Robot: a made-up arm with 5 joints.
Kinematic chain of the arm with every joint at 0, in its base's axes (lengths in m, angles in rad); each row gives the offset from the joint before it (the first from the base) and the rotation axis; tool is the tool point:
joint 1: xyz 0 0 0.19 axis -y
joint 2: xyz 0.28 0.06 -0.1 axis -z
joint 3: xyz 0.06 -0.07 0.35 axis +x
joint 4: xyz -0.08 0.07 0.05 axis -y
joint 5: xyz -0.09 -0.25 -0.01 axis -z
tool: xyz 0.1 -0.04 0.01
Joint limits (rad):
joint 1: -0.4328..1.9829
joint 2: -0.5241..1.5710
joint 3: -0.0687..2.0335
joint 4: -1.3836..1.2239
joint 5: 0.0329..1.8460
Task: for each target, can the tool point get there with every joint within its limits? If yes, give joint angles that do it. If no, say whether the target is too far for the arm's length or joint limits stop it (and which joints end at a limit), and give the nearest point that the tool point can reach.
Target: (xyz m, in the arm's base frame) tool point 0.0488 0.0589 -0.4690
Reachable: no: joint limits stop it (at a limit: joint 1, joint 5) | nearest point -0.1669 0.0595 -0.0214 | short by 0.497 m
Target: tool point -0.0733 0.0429 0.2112
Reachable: yes | joints 0.5301 1.1738 1.1112 -0.7214 1.5075
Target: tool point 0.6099 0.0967 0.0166
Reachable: no: joint limits stop it (at a limit: joint 2, joint 3, joint 4, joint 5) | nearest point 0.4025 0.1329 0.0756 | short by 0.219 m
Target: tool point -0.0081 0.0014 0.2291
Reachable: yes | joints 1.4717 1.0071 1.1740 -0.1806 0.9145
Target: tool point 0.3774 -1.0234 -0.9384
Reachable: no: too far | nearest point 0.3626 -0.2314 0.0400 | short by 1.259 m
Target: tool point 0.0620 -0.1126 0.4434
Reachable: yes | joints -0.1915 0.9273 0.1601 0.0705 0.2393
